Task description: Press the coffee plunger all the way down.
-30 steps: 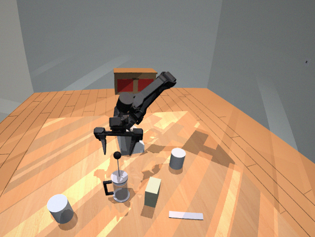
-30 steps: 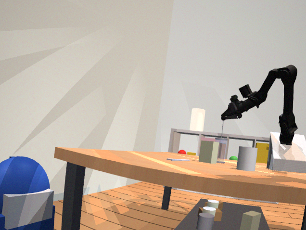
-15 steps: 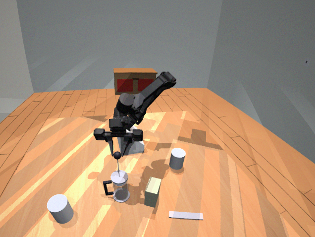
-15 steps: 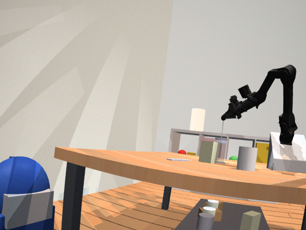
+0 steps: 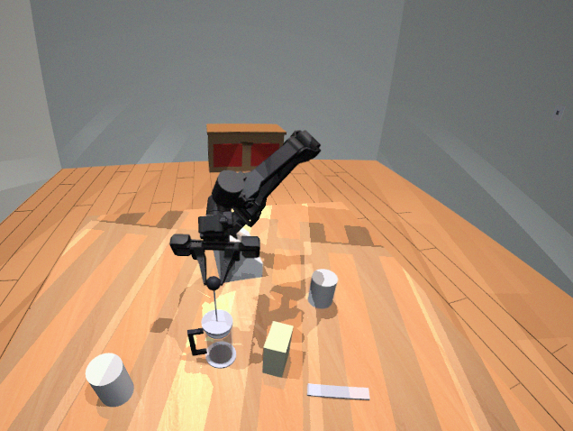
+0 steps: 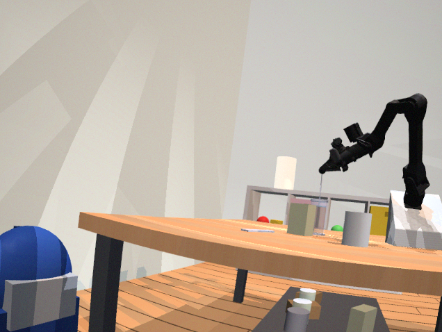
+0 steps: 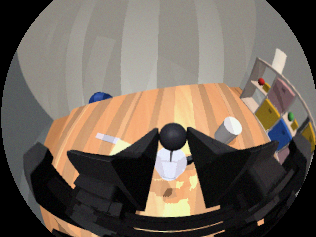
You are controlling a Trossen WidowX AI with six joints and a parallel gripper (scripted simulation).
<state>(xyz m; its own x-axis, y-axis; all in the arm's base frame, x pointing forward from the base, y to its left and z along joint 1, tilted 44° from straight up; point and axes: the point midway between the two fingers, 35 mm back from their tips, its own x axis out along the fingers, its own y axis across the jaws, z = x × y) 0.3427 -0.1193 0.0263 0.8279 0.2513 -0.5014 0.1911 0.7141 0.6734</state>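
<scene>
Right now the glass coffee press is 130 mm below my gripper tip, 10 mm to the right of it and 10 mm behind it.
</scene>
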